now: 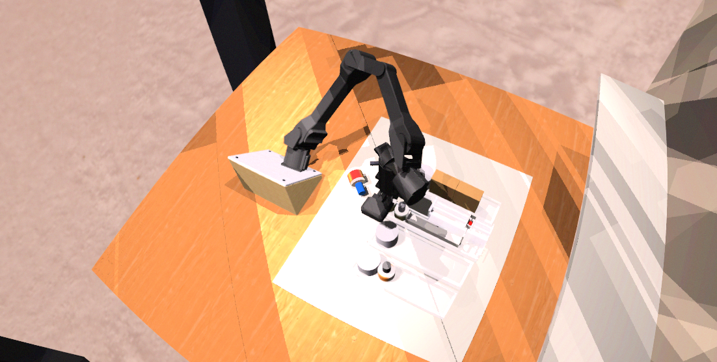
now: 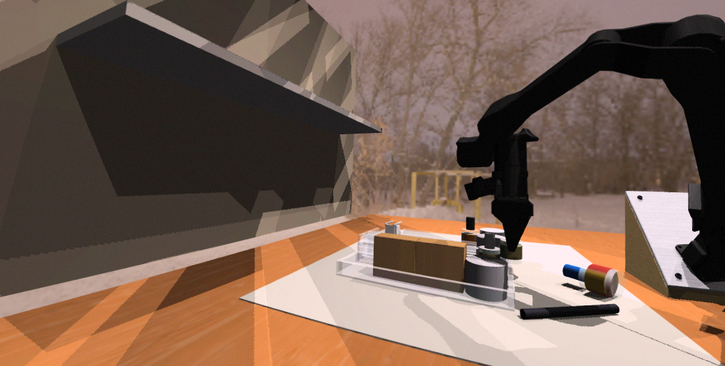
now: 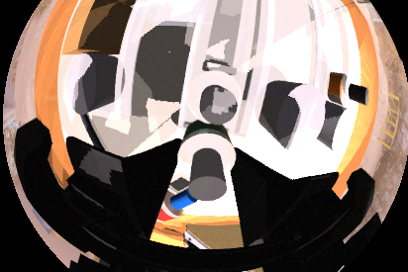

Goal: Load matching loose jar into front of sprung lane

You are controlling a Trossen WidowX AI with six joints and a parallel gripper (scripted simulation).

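My gripper tip is 17 cm short of the sprung lane, 1 cm to the left of it and 3 cm above it. The rest, counted from my gripper tip: black pen 4 cm behind, 16 cm to the left, 4 cm below; red mark 23 cm ahead, 1 cm to the right, 2 cm above.
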